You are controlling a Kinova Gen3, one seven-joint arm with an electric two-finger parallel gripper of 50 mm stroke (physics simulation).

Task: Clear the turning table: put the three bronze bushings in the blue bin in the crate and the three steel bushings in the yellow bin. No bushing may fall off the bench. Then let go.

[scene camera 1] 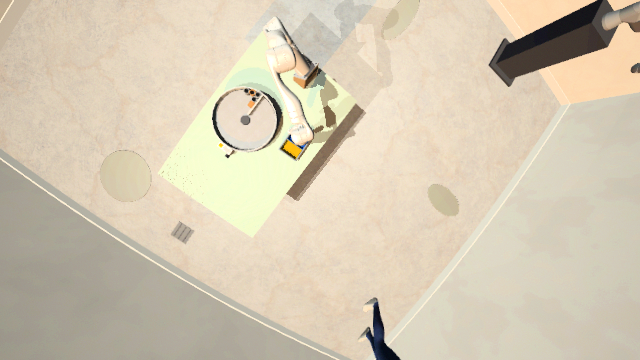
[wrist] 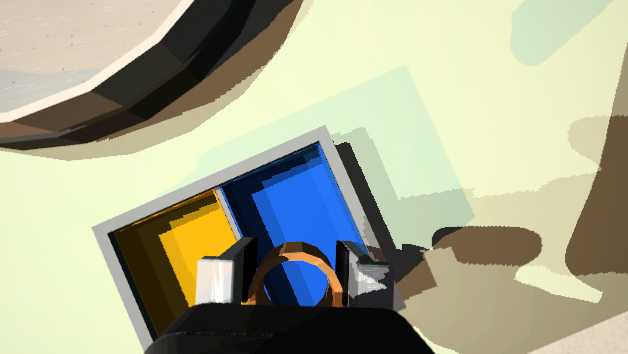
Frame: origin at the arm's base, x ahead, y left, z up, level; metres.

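Seen in the pictures: gripper, between the fingertips: (wrist: pixel 296 261); arm's base, origin of its link: (scene camera 1: pixel 303 70).
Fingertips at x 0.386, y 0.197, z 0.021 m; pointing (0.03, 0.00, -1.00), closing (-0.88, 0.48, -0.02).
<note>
Offsets run from my fingertips to a thing's top centre. "pt": to the spot under its first point. Level surfaces: height alone.
My gripper (wrist: pixel 296 261) is shut on a bronze bushing @[dy +0.009, dx +0.004, dz +0.033 m] (wrist: pixel 333 280), held between the two fingers. In the wrist view the ring appears over the blue bin (wrist: pixel 305 200), and blue shows through its hole. The yellow bin (wrist: pixel 200 240) (scene camera 1: pixel 293 148) is beside it, across the divider, partly behind the left finger. No bushing shows in the visible parts of either bin; their near parts are hidden by the gripper. The turning table @[dy -0.361, dx +0.085, dz -0.084 m] (scene camera 1: pixel 245 137) (wrist: pixel 75 40) carries several small dark and orange pieces near its upper rim in the scene view, too small to tell apart. The arm hides the fingers there.
The grey-rimmed crate @[pt dy -0.066, dx +0.049, dz -0.095 m] (wrist: pixel 200 187) stands on the pale green bench @[dz -0.145 m] (scene camera 1: pixel 240 200), close to the turning table's dark side wall. A pale bar (scene camera 1: pixel 256 104) lies over the turning table. A small device @[pt dy -0.363, dx +0.325, dz -0.084 m] (scene camera 1: pixel 226 150) stands at its lower-left edge. A person's legs (scene camera 1: pixel 378 325) show on the floor.
</note>
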